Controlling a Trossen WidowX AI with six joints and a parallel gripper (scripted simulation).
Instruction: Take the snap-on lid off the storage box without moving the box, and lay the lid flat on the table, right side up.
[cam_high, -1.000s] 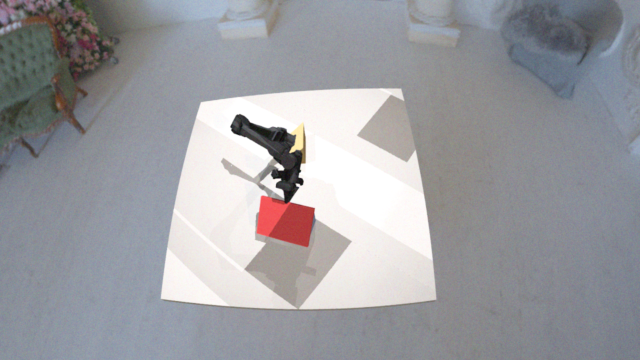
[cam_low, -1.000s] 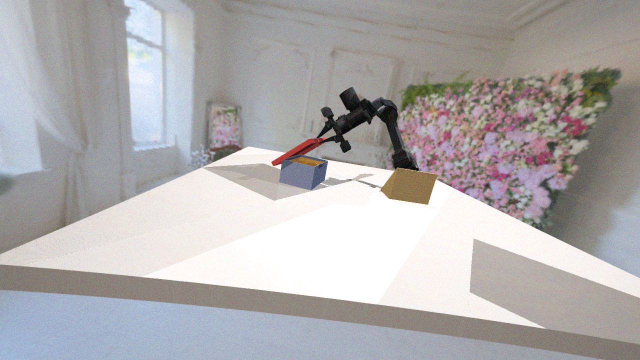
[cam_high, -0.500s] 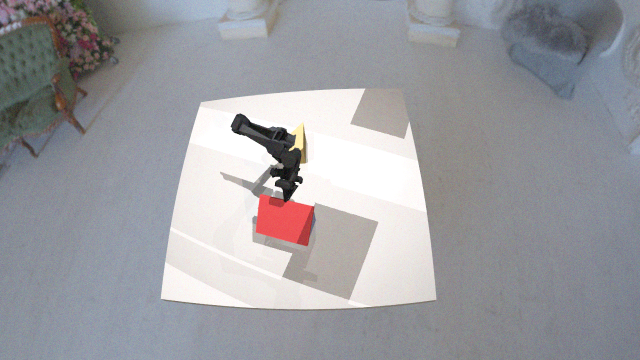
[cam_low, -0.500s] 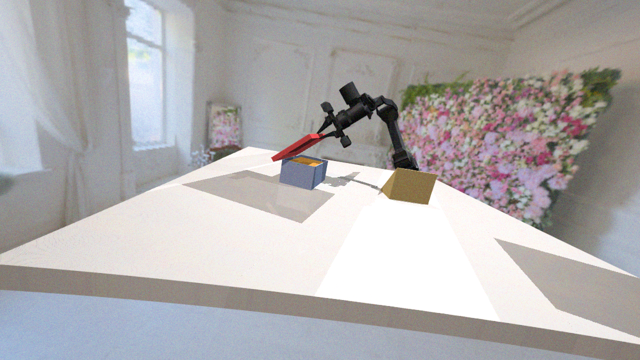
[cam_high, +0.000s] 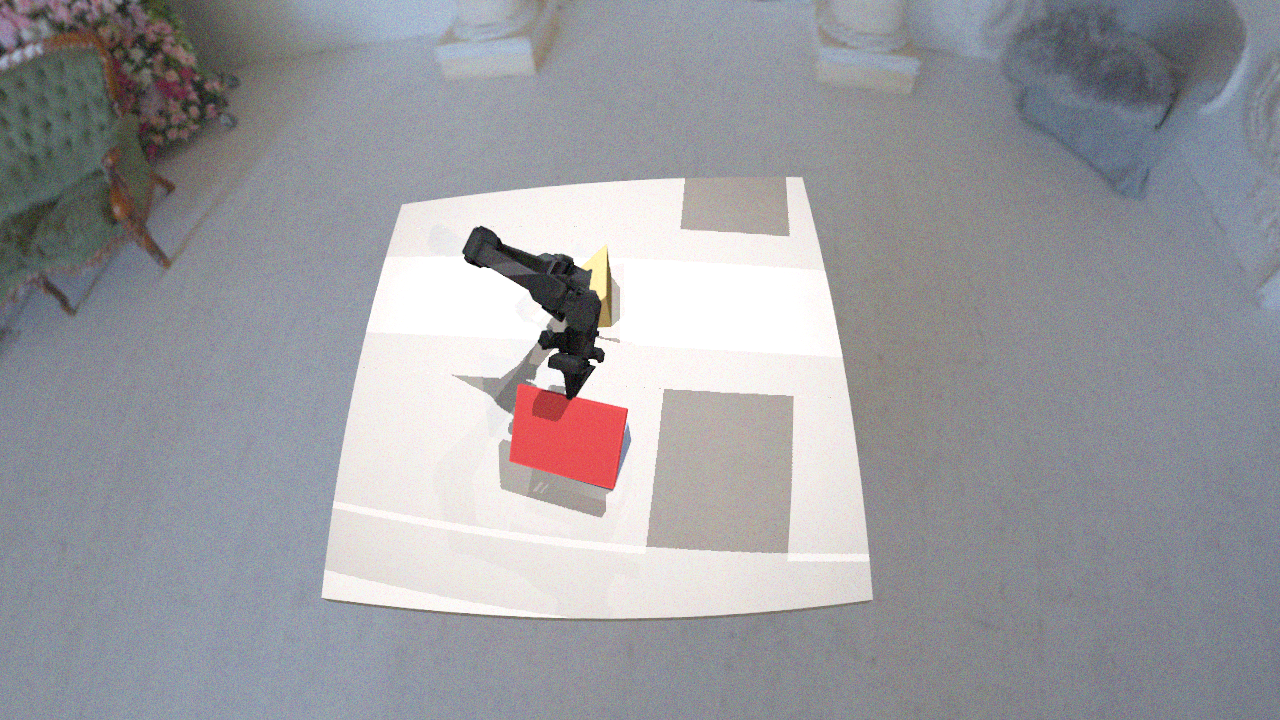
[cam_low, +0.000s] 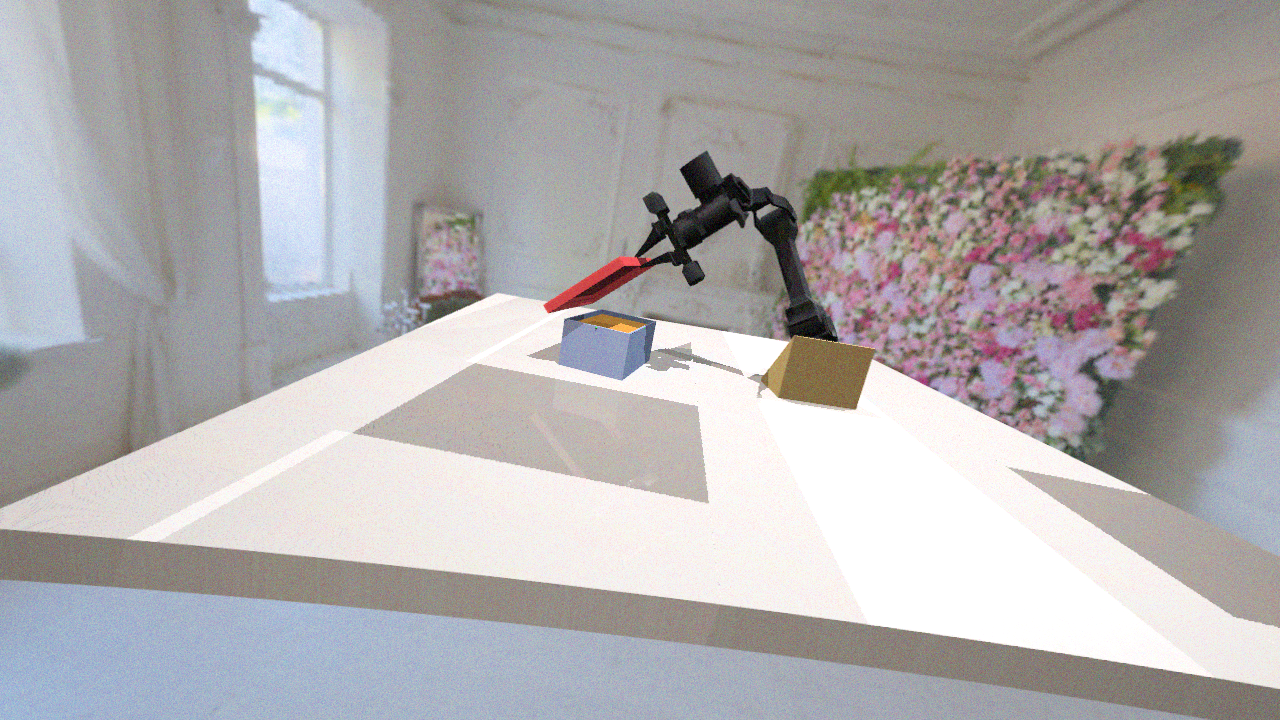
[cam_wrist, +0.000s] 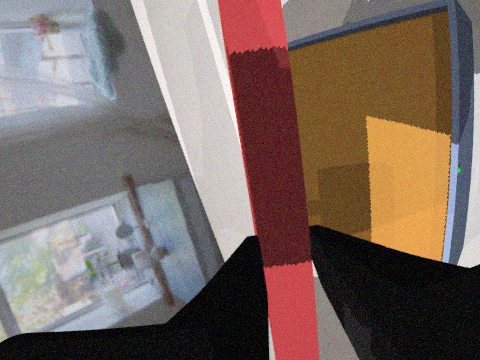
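Right now my gripper tip is 6 cm short of the red lid, 5 cm above it and 1 cm to the left of it. Round my gripper tip: blue-grey storage box: 17 cm below, 3 cm ahead.
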